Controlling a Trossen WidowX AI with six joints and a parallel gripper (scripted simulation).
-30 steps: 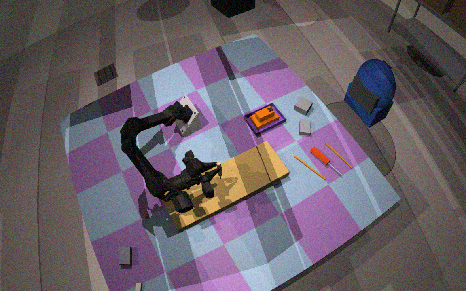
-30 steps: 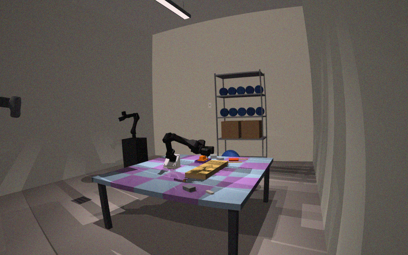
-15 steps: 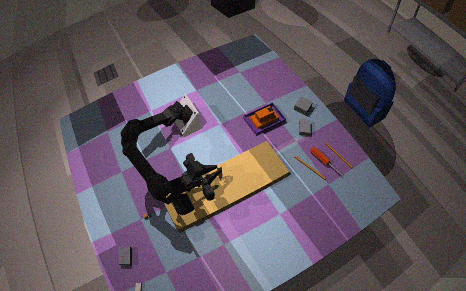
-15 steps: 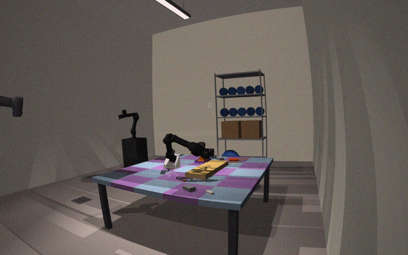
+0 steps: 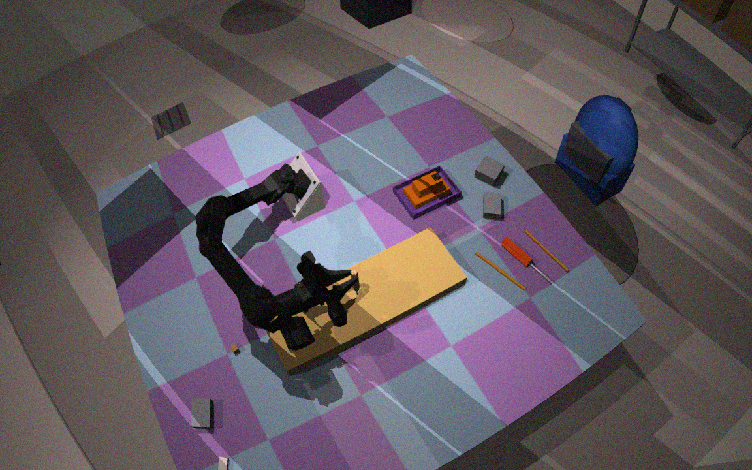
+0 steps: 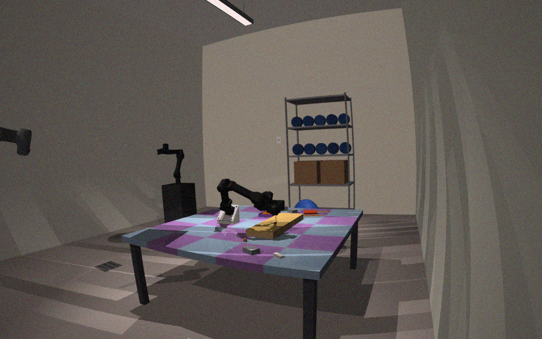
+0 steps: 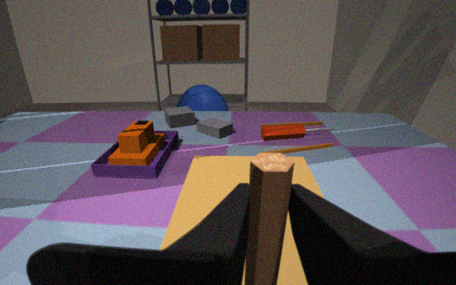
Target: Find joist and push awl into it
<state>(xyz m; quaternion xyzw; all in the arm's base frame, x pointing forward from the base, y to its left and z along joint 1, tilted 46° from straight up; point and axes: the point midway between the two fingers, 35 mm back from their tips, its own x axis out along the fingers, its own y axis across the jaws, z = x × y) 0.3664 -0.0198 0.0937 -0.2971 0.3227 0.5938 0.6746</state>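
Right now my gripper tip is 6 cm above the awl. Also, from my gripper tip: purple tray 18 cm behind, 35 cm to the left, 14 cm below; small orange cube 7 cm behind, 35 cm to the right, 15 cm below; orange stud finder 18 cm behind, 37 cm to the left, 11 cm below.
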